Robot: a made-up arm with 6 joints.
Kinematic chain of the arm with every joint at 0, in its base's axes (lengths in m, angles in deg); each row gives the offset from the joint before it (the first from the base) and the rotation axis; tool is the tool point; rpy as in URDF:
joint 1: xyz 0 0 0.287 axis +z
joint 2: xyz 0 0 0 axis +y
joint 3: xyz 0.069 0 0.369 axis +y
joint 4: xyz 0.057 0 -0.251 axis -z
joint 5: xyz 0 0 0 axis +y
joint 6: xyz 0.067 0 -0.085 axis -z
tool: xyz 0 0 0 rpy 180 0 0
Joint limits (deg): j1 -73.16..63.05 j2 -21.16..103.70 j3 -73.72..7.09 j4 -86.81..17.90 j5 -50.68..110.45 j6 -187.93..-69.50
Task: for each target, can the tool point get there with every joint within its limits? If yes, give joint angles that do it. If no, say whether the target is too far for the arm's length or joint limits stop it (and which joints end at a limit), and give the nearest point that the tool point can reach.
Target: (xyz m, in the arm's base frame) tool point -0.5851 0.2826 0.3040
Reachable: no: joint limits stop it (at a limit: joint 1, joint 2, joint 3, joint 4) | nearest point -0.0691 0.0995 0.4111 | short by 0.558 m
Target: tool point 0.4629 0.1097 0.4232
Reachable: yes | joints 8.28 20.46 -52.18 -26.53 -21.80 -100.19
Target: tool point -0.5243 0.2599 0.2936
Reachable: no: joint limits stop it (at a limit: joint 1, joint 2, joint 3, joint 4) | nearest point -0.0680 0.1000 0.4073 | short by 0.497 m
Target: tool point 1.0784 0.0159 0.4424
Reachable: no: too far | nearest point 0.5829 0.0086 0.3710 | short by 0.501 m
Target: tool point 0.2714 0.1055 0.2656
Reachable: yes | joints 21.21 18.69 -25.09 -0.92 32.42 -113.22
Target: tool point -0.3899 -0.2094 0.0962
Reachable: no: joint limits stop it (at a limit: joint 1, joint 4, joint 5) | nearest point -0.0731 -0.1135 0.0962 | short by 0.331 m
